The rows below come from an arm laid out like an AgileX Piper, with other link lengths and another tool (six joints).
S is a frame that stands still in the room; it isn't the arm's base.
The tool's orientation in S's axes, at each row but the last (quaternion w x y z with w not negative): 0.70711 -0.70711 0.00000 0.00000; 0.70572 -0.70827 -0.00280 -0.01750; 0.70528 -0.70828 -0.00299 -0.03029; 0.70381 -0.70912 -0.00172 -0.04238; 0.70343 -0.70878 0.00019 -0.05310; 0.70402 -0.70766 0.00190 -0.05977; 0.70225 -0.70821 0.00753 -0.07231; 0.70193 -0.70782 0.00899 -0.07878; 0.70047 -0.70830 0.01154 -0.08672; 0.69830 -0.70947 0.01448 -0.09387; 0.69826 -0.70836 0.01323 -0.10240; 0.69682 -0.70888 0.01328 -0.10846
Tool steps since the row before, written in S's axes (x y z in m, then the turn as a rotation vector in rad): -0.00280 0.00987 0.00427 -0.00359 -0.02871 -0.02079; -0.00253 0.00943 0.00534 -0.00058 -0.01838 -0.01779; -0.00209 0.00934 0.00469 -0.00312 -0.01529 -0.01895; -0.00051 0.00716 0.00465 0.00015 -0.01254 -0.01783; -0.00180 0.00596 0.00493 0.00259 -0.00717 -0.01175; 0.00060 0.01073 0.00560 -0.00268 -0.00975 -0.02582; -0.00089 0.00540 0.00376 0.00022 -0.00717 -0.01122; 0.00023 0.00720 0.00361 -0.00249 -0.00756 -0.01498; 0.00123 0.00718 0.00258 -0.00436 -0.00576 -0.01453; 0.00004 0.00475 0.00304 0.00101 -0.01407 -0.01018; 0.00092 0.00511 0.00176 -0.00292 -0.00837 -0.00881; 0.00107 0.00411 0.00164 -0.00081 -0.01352 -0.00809
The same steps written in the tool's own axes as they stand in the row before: -0.00280 -0.00427 0.00987 -0.00359 0.02079 -0.02871; -0.00257 -0.00545 0.00936 -0.00071 0.01784 -0.01833; -0.00222 -0.00483 0.00924 -0.00342 0.01886 -0.01534; -0.00063 -0.00474 0.00709 -0.00025 0.01792 -0.01241; -0.00187 -0.00511 0.00578 0.00223 0.01198 -0.00690; 0.00012 -0.00563 0.01073 -0.00393 0.02560 -0.00991; -0.00114 -0.00390 0.00525 -0.00001 0.01129 -0.00706; -0.00030 -0.00367 0.00716 -0.00301 0.01477 -0.00778; 0.00050 -0.00257 0.00727 -0.00505 0.01409 -0.00626; -0.00034 -0.00313 0.00468 0.00198 0.01057 -0.01368; 0.00030 -0.00176 0.00518 -0.00262 0.00858 -0.00870; 0.00057 -0.00160 0.00422 0.00041 0.00829 -0.01341
